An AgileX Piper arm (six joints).
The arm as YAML. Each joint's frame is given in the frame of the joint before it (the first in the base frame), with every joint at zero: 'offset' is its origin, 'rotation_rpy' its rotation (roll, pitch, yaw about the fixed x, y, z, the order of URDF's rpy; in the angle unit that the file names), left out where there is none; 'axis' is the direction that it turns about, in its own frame. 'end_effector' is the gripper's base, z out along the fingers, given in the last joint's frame.
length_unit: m
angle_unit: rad
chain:
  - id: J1
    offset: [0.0, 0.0, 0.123]
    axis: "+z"
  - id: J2
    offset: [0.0, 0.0, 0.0]
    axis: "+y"
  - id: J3
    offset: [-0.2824, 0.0, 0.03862]
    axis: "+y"
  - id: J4
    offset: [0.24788, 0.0, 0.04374]
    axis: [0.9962, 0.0, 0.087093]
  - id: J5
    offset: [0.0, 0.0, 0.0]
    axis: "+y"
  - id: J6
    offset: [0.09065, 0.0, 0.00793]
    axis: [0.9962, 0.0, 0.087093]
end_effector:
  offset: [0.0, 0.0, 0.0]
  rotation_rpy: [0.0, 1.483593, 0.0]
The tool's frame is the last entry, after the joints.
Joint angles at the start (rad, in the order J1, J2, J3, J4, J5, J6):
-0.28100 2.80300 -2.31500 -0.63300 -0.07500 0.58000
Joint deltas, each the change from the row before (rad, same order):
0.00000 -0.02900 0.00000 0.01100 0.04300 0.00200
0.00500 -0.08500 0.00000 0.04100 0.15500 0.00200
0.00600 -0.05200 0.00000 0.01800 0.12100 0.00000
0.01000 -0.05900 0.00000 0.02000 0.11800 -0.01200
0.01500 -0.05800 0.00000 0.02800 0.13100 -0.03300
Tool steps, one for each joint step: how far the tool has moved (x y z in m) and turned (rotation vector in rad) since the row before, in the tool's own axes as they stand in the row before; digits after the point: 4 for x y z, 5 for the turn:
-0.0137 -0.0028 -0.0047 0.02542 0.00666 0.01207
-0.0368 -0.0060 -0.0166 0.08062 0.04529 0.04333
-0.0191 -0.0028 -0.0132 0.05746 0.05088 0.02042
-0.0212 -0.0006 -0.0180 0.04785 0.04358 0.01190
-0.0172 0.0013 -0.0208 0.04236 0.06013 -0.00268

